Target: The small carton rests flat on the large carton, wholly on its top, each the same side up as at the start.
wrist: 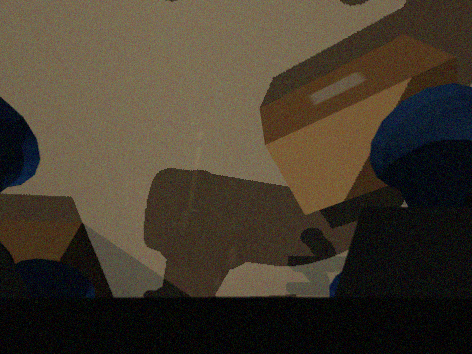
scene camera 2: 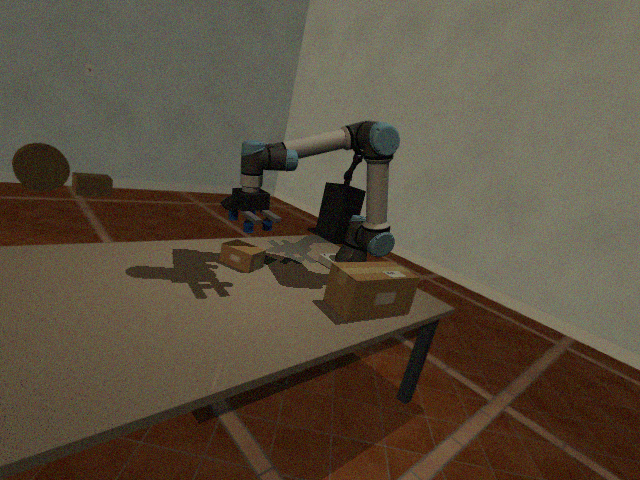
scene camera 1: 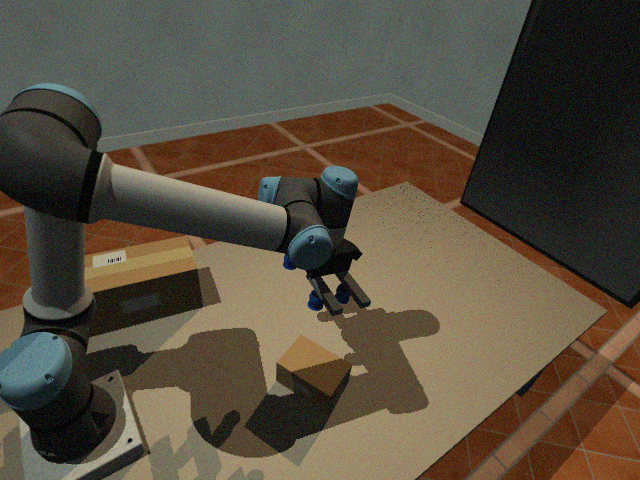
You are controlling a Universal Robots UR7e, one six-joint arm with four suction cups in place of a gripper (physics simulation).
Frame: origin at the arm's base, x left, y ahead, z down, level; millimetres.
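Seen in the pictures: hand, its tool point: [wrist: 210,226] [scene camera 2: 249,224]; arm's base, origin of its link: [scene camera 1: 77,423].
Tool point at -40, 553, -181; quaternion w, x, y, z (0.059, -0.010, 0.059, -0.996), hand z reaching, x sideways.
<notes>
Pixels of each thing's top centre, then the offset from my tool point to it, as dx, dy, dz. Level surfaces: height alone.
- small carton, centre of its top: [wrist: 364,152] [scene camera 1: 314,363] [scene camera 2: 244,246] -117, -67, +136
- large carton, centre of its top: [scene camera 1: 132,263] [scene camera 2: 377,270] +343, -345, +63
- table, height of its surface: dz +213
The small carton [scene camera 1: 312,359] [scene camera 2: 241,256] [wrist: 335,150] is a brown box lying on the table, apart from the large carton. Its label shows in scene camera 2 and the wrist view. The large carton [scene camera 1: 149,267] [scene camera 2: 361,297] [wrist: 40,240] stands on the table beside the arm's base, with a white barcode label on its top; the arm covers part of it in scene camera 1, and part shows at the lower left of the wrist view. My gripper [scene camera 1: 328,289] [scene camera 2: 251,221] is open, its blue suction cups in the air above table height, touching neither carton.
The table [scene camera 1: 465,289] [scene camera 2: 129,335] carries both cartons and the arm's base [scene camera 1: 126,428]. A tall black panel [scene camera 1: 558,155] stands beyond the table. A black box [scene camera 2: 338,211] stands behind the arm. A round brown object [scene camera 2: 40,166] and a brown block [scene camera 2: 93,184] are far off.
</notes>
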